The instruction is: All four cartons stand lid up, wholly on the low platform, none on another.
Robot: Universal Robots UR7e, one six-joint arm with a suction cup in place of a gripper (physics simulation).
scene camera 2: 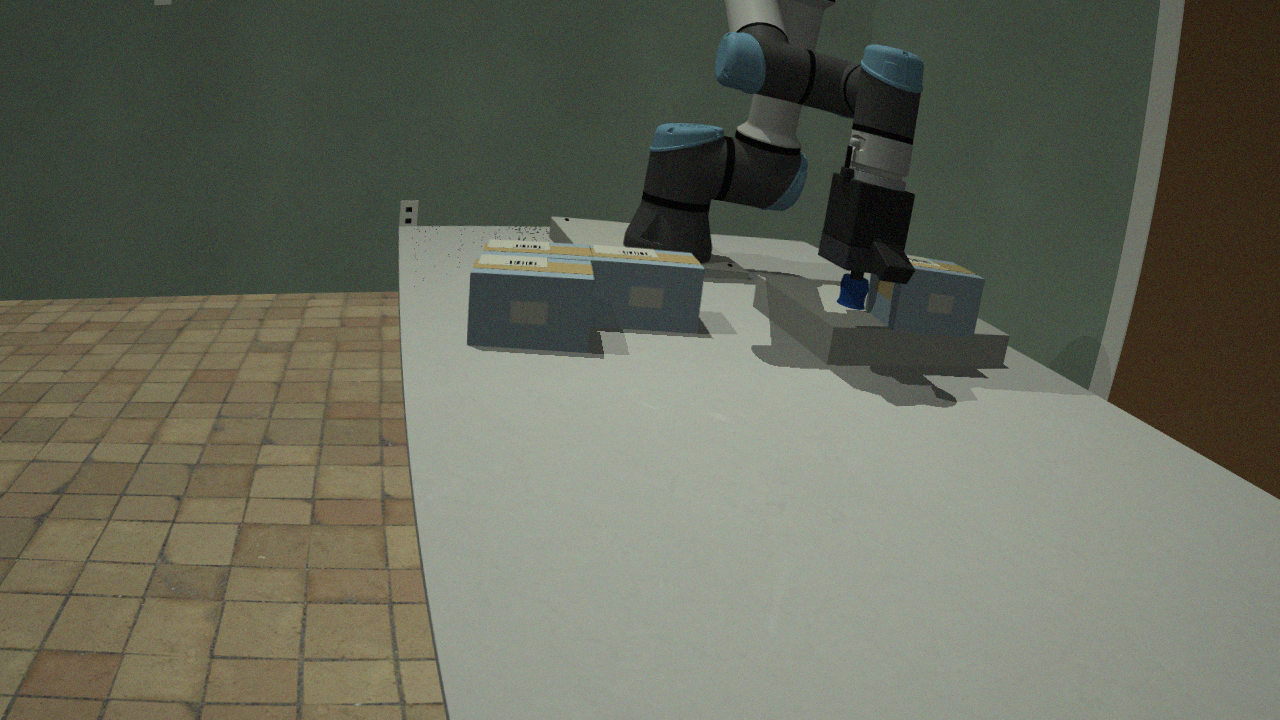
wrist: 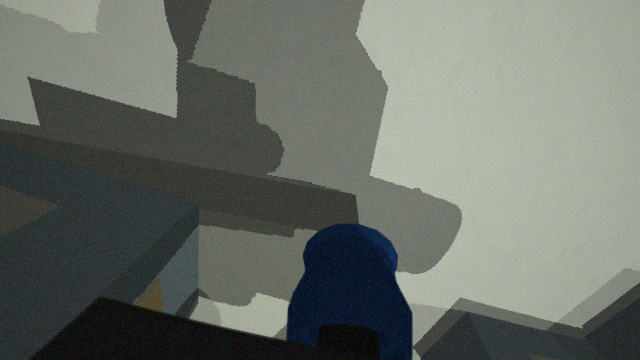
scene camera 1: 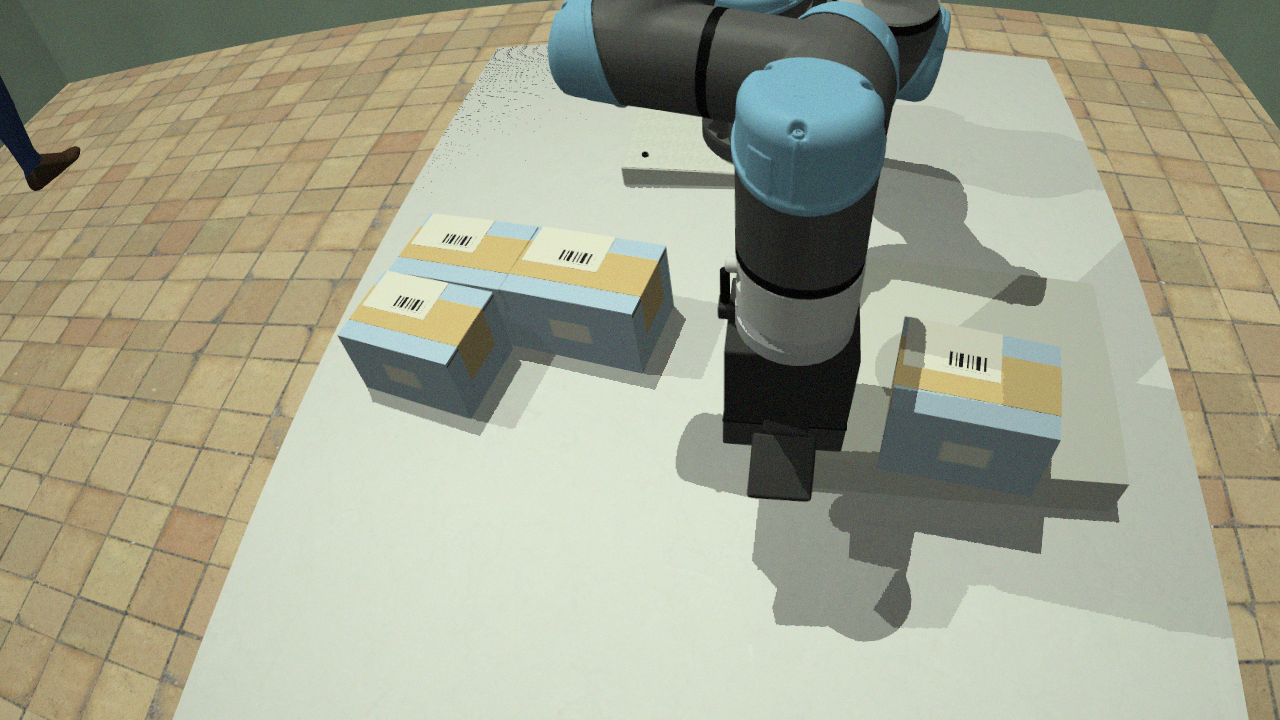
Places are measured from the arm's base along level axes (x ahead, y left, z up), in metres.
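Pixels of known places: end effector, tool point: (scene camera 2: 850,304) (wrist: 349,263); arm's base, origin of the base link: (scene camera 2: 666,250).
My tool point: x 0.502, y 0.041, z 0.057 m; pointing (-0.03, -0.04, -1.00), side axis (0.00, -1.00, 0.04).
Ahead of a thing's pixels: the offset from my tool point to its middle. Level surfaces: height alone.
One carton @[0.038 m back, 0.154 m left, 0.009 m up] (scene camera 1: 948,425) (scene camera 2: 935,291) (wrist: 125,230) stands lid up on the low platform @[0.125 m back, 0.158 m left, 0.057 m down] (scene camera 1: 1087,456) (scene camera 2: 868,351) (wrist: 300,200). A front carton @[0.119 m back, 0.351 m right, 0.039 m down] (scene camera 1: 407,380) (scene camera 2: 537,295), a back left carton @[0.210 m back, 0.328 m right, 0.039 m down] (scene camera 1: 447,259) (scene camera 2: 532,245) and a back right carton @[0.185 m back, 0.194 m right, 0.039 m down] (scene camera 1: 581,286) (scene camera 2: 648,313) stand lid up on the table, close together, left of the platform. My gripper, a blue suction cup (scene camera 2: 853,297) (wrist: 350,270), is open and holds nothing. It hangs low over the platform's left part, beside the platform carton and below its lid. The arm hides the cup in scene camera 1.
The white table @[0.081 m down] (scene camera 1: 537,555) (scene camera 2: 716,501) carries everything. The arm's base plate (scene camera 1: 675,161) is at the back. The black gripper body (scene camera 1: 787,394) (scene camera 2: 863,223) is close to the platform carton's left side. A person's foot (scene camera 1: 53,168) shows on the tiled floor at far left.
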